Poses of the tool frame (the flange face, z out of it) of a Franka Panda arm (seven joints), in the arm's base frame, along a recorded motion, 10 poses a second.
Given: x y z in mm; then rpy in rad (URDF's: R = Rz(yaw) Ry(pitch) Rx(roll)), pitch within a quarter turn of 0, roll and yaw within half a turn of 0.
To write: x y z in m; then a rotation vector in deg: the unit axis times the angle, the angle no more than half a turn. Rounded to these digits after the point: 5 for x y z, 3 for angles.
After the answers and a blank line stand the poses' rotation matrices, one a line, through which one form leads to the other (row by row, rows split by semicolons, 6 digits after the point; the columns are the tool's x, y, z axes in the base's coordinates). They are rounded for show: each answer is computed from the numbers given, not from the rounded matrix.
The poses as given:
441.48, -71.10, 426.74, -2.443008, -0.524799, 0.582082
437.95, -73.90, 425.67, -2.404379, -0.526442, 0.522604
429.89, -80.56, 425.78, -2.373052, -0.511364, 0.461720
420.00, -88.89, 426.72, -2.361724, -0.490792, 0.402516
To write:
0.44148, -0.07110, 0.42674, -123.077, -50.384, -20.222
0.43795, -0.07390, 0.42567, -122.678, -46.880, -20.970
0.42989, -0.08056, 0.42578, -123.028, -42.990, -20.988
0.42000, -0.08889, 0.42672, -124.388, -38.999, -21.167

0.722906 0.690153 -0.033083; 0.475780 -0.462495 0.748152; 0.501039 -0.556584 -0.662702
0.749195 0.662218 -0.013194; 0.431555 -0.472932 0.768177; 0.502460 -0.581208 -0.640102
0.780760 0.624808 0.005326; 0.388501 -0.492111 0.779034; 0.489367 -0.606170 -0.626959
0.811472 0.583466 0.032869; 0.345494 -0.524349 0.778262; 0.471325 -0.620182 -0.627079

